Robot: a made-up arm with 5 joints.
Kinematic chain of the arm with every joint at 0, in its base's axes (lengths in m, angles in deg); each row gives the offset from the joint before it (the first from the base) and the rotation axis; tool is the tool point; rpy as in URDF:
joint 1: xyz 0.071 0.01 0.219 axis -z
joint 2: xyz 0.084 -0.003 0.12 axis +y
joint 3: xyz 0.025 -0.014 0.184 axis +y
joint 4: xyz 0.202 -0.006 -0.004 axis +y
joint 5: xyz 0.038 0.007 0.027 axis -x
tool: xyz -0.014 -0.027 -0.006 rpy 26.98 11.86 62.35
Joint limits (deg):
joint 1: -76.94..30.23
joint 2: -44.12..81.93
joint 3: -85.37..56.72
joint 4: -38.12..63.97
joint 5: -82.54..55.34
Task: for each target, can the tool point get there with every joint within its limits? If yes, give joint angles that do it. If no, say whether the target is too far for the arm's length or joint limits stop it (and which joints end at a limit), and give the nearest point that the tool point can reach.
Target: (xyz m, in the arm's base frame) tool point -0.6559 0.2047 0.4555
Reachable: no: too far | nearest point -0.1260 0.0628 0.6309 | short by 0.576 m
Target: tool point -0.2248 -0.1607 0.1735
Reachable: no: joint limits stop it (at a limit: joint 1, joint 2, joint 3, joint 4) | nearest point 0.1182 -0.0656 0.1842 | short by 0.356 m
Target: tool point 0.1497 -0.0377 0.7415
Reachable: yes | joints 18.47 -20.02 -60.77 11.93 -68.46
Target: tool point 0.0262 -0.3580 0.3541
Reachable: no: joint limits stop it (at a limit: joint 1, joint 3, joint 4) | nearest point 0.2390 -0.1376 0.3717 | short by 0.307 m
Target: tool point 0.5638 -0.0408 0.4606
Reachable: yes | joints 0.95 58.63 -70.30 52.82 28.27
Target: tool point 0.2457 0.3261 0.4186
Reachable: yes | joints -67.93 11.39 12.65 35.93 1.65
